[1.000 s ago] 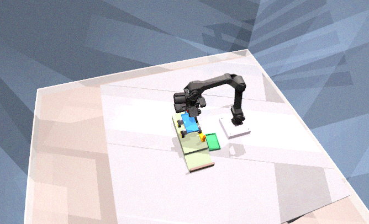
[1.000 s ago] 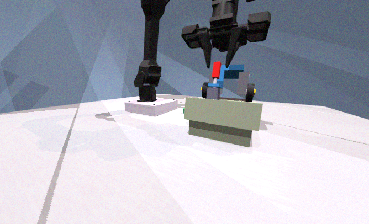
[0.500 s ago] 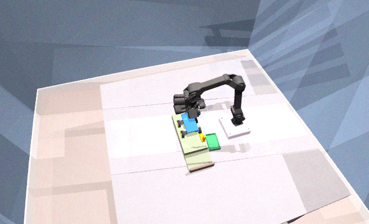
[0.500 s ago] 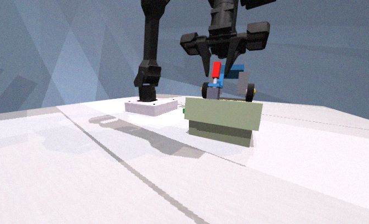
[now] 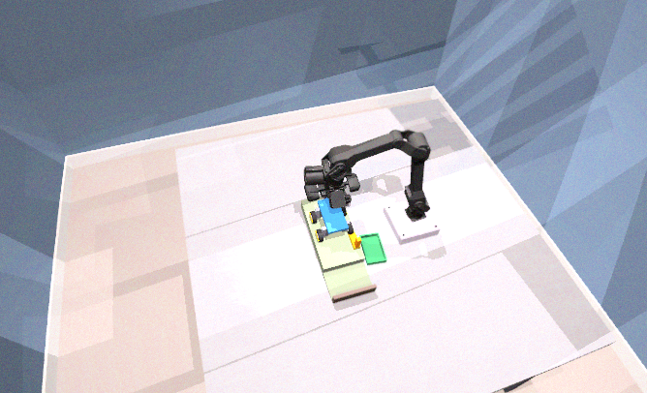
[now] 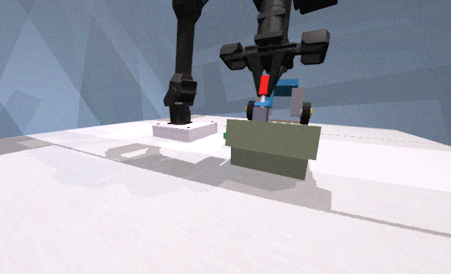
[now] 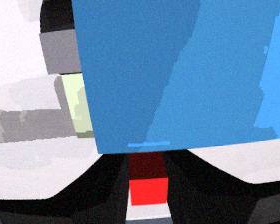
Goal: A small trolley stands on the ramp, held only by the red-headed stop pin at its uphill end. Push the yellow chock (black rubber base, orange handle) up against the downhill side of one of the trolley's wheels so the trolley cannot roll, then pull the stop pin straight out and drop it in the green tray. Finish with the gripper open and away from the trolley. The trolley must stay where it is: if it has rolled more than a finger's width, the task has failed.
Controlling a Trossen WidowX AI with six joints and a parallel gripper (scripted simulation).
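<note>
Right now the green tray is 200 mm to the left of my gripper tip, 140 mm below it and 90 mm behind it. From my gripper tip the other things lie so: blue trolley: 90 mm to the left, 30 mm ahead, 20 mm below; then pale green ramp: 100 mm to the left, 80 mm below, 30 mm ahead; then red-headed stop pin: right at my gripper tip.
</note>
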